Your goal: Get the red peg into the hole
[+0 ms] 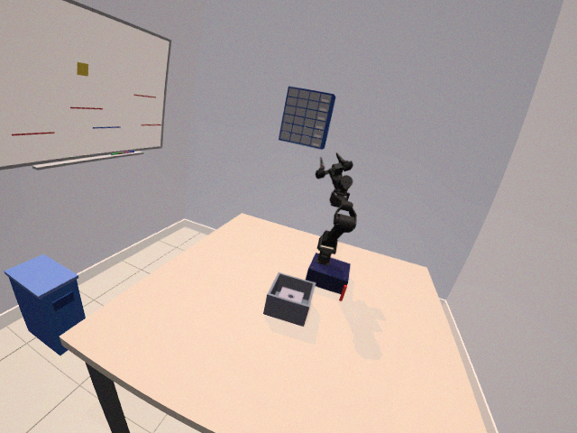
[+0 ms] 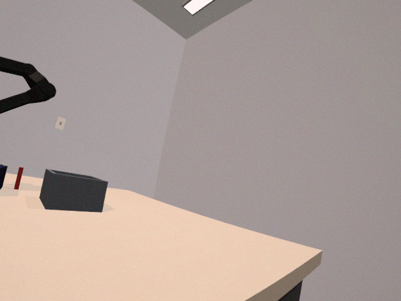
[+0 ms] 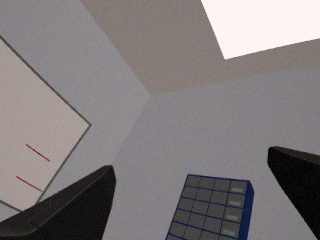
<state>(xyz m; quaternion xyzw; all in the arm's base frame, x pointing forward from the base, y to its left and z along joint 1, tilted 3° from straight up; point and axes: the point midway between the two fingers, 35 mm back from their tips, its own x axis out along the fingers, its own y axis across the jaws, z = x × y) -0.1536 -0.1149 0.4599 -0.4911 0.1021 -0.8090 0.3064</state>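
Now: gripper tip 340 mm short of the red peg, 250 mm to the right of it and 520 mm above it. Also, from my gripper tip: grey box: 500 mm ahead, 60 mm to the left, 530 mm below; light plate: 500 mm ahead, 60 mm to the left, 510 mm below.
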